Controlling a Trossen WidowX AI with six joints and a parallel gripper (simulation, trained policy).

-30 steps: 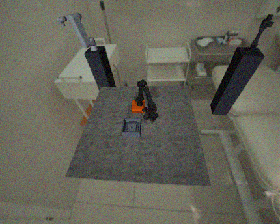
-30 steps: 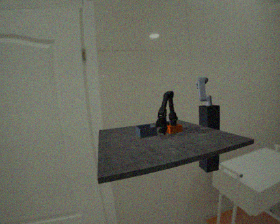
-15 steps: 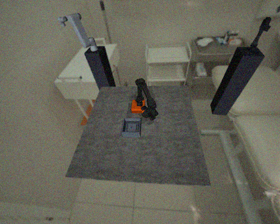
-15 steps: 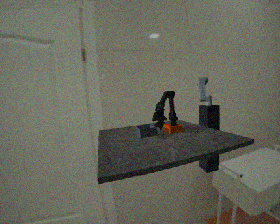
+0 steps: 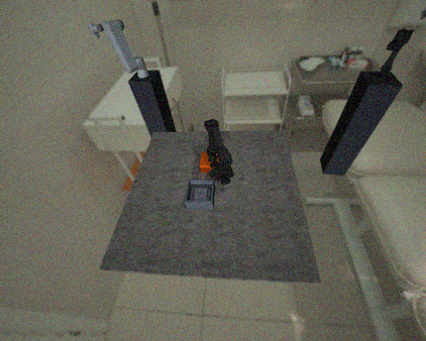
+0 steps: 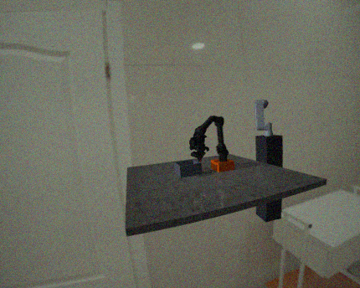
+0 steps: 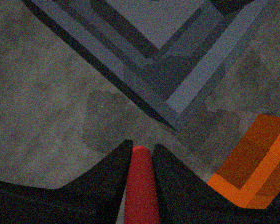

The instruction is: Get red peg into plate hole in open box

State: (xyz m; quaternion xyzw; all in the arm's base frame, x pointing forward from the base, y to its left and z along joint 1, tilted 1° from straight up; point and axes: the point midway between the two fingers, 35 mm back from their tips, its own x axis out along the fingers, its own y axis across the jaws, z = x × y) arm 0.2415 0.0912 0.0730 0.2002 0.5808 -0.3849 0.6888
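Right now my gripper tip is 110 mm to the left of the grey-blue box, 100 mm above it and 80 mm short of it. Round my gripper tip: red peg: 30 mm above, 10 mm to the left, 10 mm behind.
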